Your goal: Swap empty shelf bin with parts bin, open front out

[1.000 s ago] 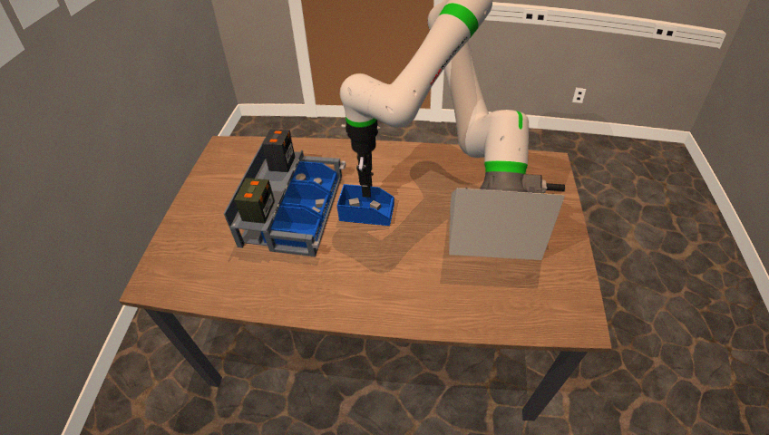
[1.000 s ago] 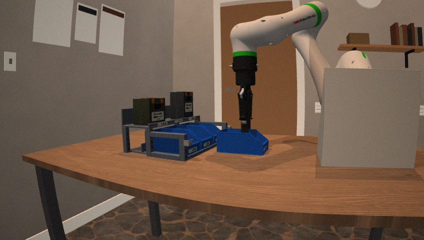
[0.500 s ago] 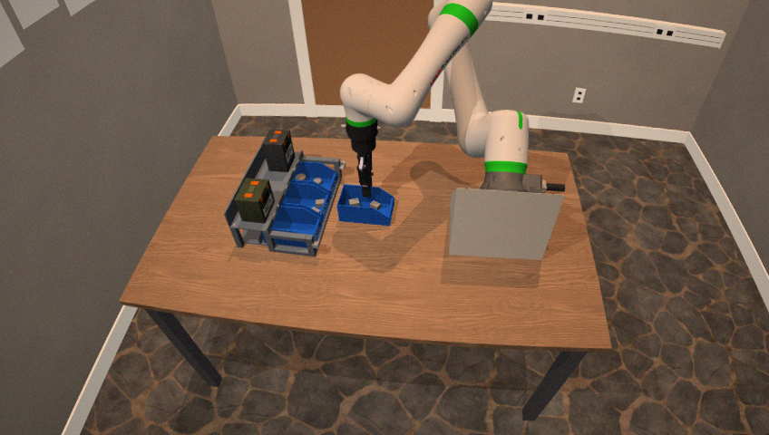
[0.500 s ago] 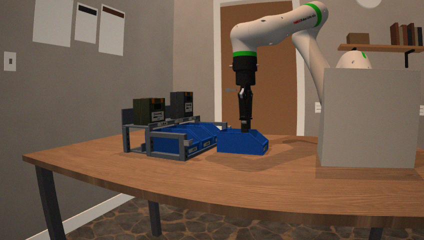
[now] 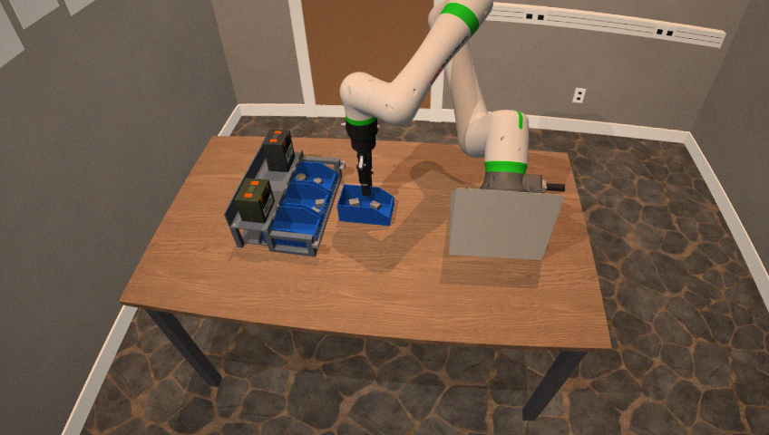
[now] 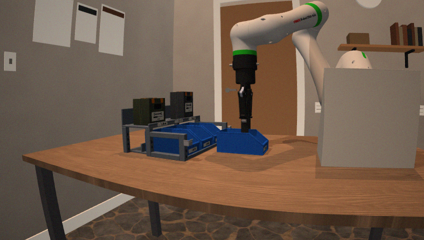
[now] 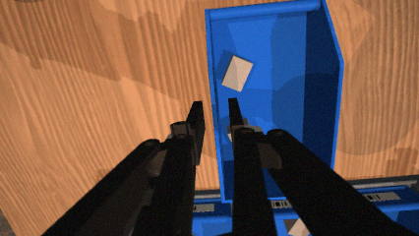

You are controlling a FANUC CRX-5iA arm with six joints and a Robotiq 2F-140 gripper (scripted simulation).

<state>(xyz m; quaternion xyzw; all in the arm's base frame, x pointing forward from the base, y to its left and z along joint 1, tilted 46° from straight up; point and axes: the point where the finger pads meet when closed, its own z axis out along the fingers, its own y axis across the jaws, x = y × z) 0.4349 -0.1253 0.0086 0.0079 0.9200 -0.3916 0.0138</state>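
Now: the tan part 3 cm behind my hand, 2 cm to the left of it and 7 cm below it. The rest, counted from my hand: black box 31 cm ahead, 6 cm to the right, 8 cm above; grey shelf 25 cm ahead, 6 cm to the left, 1 cm below.
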